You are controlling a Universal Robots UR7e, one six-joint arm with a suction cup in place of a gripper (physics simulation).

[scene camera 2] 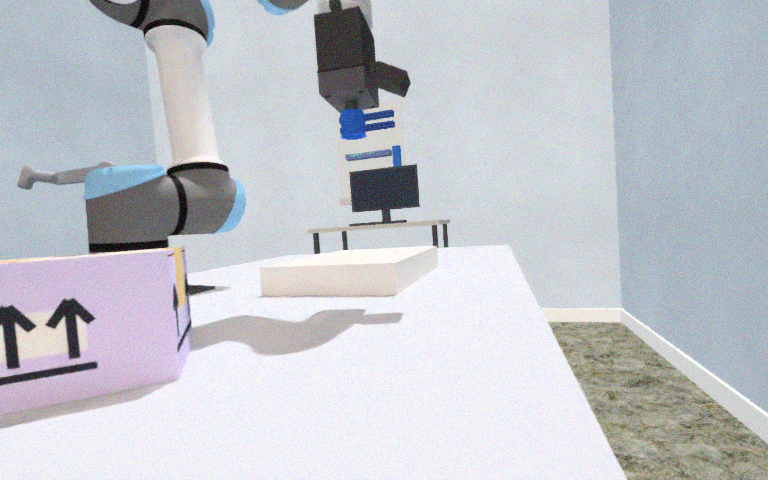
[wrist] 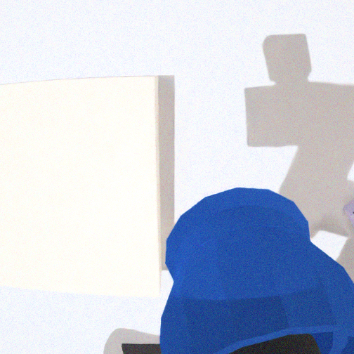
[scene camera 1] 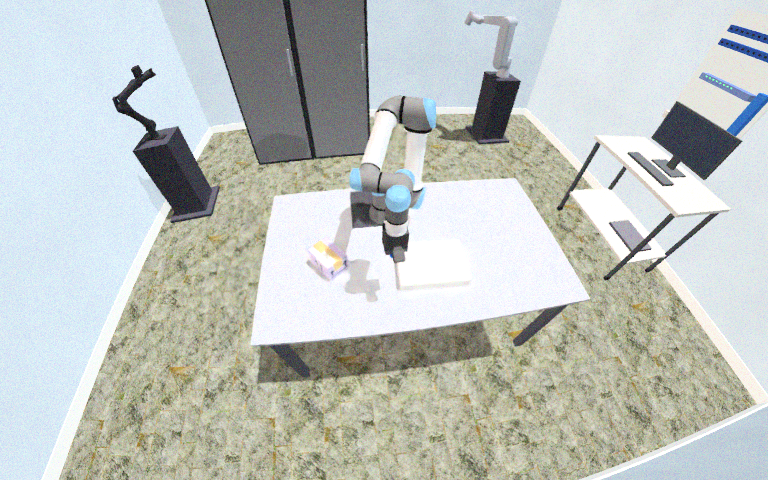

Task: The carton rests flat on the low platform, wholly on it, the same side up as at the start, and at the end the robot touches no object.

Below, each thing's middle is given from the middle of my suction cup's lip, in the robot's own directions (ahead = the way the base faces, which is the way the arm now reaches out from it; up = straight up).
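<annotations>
There's a lilac carton (scene camera 2: pixel 86 325) that's 170 mm behind my suction cup, 270 mm to the right of it and 190 mm below it. The low cream platform (scene camera 2: pixel 387 271) is 60 mm behind my suction cup and 200 mm to the left of it, and it's 220 mm below it.
</annotations>
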